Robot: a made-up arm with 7 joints. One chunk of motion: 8 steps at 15 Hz.
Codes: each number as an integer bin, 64 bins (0 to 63) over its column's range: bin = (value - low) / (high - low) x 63, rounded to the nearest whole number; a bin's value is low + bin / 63 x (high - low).
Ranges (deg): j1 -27..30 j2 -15..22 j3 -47..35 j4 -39..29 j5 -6..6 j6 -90..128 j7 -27..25
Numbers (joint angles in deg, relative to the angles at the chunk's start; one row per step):
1: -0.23 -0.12 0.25 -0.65 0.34 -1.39 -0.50
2: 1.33 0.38 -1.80 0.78 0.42 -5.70 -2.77
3: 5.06 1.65 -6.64 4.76 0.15 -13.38 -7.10
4: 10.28 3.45 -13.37 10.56 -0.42 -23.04 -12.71
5: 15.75 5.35 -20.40 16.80 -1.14 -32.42 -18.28
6: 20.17 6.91 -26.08 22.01 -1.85 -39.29 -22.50
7: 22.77 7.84 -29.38 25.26 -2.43 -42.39 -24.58
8: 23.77 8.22 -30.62 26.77 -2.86 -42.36 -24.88
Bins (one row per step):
1: 30 25 36 36 33 26 32
2: 31 26 35 37 34 24 29
3: 35 28 31 41 32 22 24
4: 41 31 26 46 29 19 17
5: 47 35 20 52 26 17 11
6: 52 37 16 57 22 15 5
7: 55 39 14 60 19 14 3
8: 56 40 13 61 16 14 3

